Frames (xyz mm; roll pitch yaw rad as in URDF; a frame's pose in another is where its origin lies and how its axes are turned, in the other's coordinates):
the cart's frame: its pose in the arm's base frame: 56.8 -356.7 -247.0 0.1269 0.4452 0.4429
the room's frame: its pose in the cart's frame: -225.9 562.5 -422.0 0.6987 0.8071 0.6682
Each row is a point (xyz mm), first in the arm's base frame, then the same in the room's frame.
Working: the arm's base frame: its pose in the room's frame: -428.8 98.3 546.1 1.1368 -1.3381 -1.7290

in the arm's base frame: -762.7 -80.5 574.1
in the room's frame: -923.0 521.3 -157.2
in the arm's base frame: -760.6 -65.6 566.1
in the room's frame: -908.2 528.4 -152.8
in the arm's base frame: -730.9 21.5 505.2
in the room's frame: -810.3 558.5 -111.6
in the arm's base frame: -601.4 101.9 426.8
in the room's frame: -705.3 550.9 23.7
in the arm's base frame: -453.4 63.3 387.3
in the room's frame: -699.2 464.5 155.8
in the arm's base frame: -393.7 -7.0 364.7
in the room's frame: -721.6 381.9 197.0
